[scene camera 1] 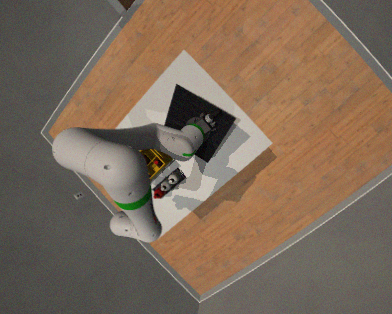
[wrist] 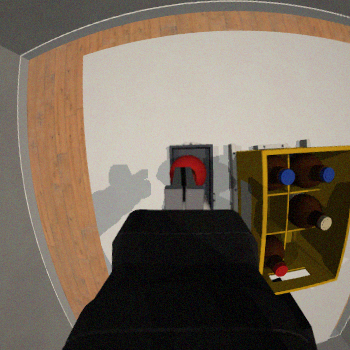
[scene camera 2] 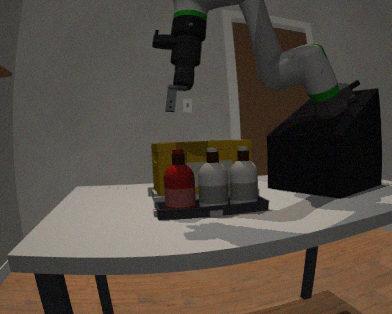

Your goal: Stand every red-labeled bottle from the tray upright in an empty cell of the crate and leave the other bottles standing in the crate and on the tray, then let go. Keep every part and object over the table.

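Seen in the pictures: gripper, fingertip midpoint: (wrist: 182, 177) (scene camera 2: 169, 111); arm's base, origin of the base link: (scene camera 1: 198, 129) (scene camera 2: 331, 109).
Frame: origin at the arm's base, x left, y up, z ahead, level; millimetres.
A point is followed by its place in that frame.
A red bottle (scene camera 1: 158, 193) {x 201, y -153, z 523 mm} (scene camera 2: 179, 182) {x 243, y -189, z 539 mm} (wrist: 189, 164) {x 204, y -154, z 560 mm} stands upright at one end of the dark tray (scene camera 2: 215, 213) {x 249, y -266, z 459 mm} (wrist: 210, 150) {x 158, y -250, z 590 mm}. Two white bottles (scene camera 2: 213, 182) {x 224, y -196, z 460 mm} (scene camera 2: 243, 181) {x 210, y -200, z 384 mm} stand beside it in the tray; the wrist view hides them behind the gripper body. My gripper (scene camera 2: 170, 111) {x 209, y -23, z 556 mm} (wrist: 182, 177) {x 209, y -23, z 556 mm} is shut and empty, well above the red bottle. The yellow crate (scene camera 2: 200, 147) {x 79, y -116, z 477 mm} (wrist: 265, 200) {x 81, y -100, z 520 mm} holds two blue-capped bottles (wrist: 287, 176) {x 43, y -113, z 559 mm} (wrist: 327, 174) {x -38, y -113, z 569 mm}, a cream-capped bottle (wrist: 324, 223) {x -56, y -112, z 480 mm} and a red-capped bottle (wrist: 281, 270) {x 9, y -112, z 382 mm}. The left middle and right lower cells look empty in the wrist view.
The crate stands close beside the tray, with a grey rail (wrist: 232, 175) {x 100, y -248, z 536 mm} between them. The black robot base (scene camera 2: 325, 145) {x 141, y -121, z 106 mm} stands on the white table (scene camera 1: 185, 65) {x -450, y -276, z -147 mm} (scene camera 2: 110, 235) {x 387, y -275, z 686 mm}. The arm covers part of the crate in scene camera 1.
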